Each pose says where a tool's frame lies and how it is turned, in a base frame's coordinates. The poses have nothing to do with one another.
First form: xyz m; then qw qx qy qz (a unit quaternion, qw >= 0).
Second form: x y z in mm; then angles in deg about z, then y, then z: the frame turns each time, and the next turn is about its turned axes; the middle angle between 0 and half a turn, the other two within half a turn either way. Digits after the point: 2 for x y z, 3 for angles.
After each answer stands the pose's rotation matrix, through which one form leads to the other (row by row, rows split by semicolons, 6 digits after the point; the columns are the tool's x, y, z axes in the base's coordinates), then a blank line. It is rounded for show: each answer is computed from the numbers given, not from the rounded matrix.
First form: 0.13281, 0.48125, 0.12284, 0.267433, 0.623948, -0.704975, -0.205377
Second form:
132.81, 481.25, 122.84, -176.012, 140.588, 100.966
-0.078338 -0.769886 -0.633356; -0.989584 0.137019 -0.044157; 0.120778 0.623299 -0.772600

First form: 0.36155, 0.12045, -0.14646, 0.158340, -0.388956, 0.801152, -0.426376
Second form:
361.55, 120.45, -146.46, -43.731, 125.892, -95.523
-0.647283 -0.488201 0.585392; -0.758251 0.333833 -0.560010; 0.077974 -0.806359 -0.586264

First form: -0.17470, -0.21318, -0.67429, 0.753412, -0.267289, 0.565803, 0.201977
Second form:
-174.70, -213.18, -674.29, 40.294, 77.476, -10.279
0.278145 -0.606809 0.744592; 0.001878 0.775524 0.631315; -0.960537 -0.174199 0.216848

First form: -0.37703, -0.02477, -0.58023, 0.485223, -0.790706, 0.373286, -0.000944
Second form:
-377.03, -24.77, -580.23, 64.617, 121.946, -64.840
0.721314 -0.589402 0.363747; -0.591235 -0.250433 0.766632; -0.360761 -0.768042 -0.529116

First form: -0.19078, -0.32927, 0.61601, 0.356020, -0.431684, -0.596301, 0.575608
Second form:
-190.78, -329.27, 616.01, -157.639, 94.810, -85.835
-0.373798 0.104971 -0.921551; 0.924682 -0.035350 -0.379095; -0.072371 -0.993847 -0.083851

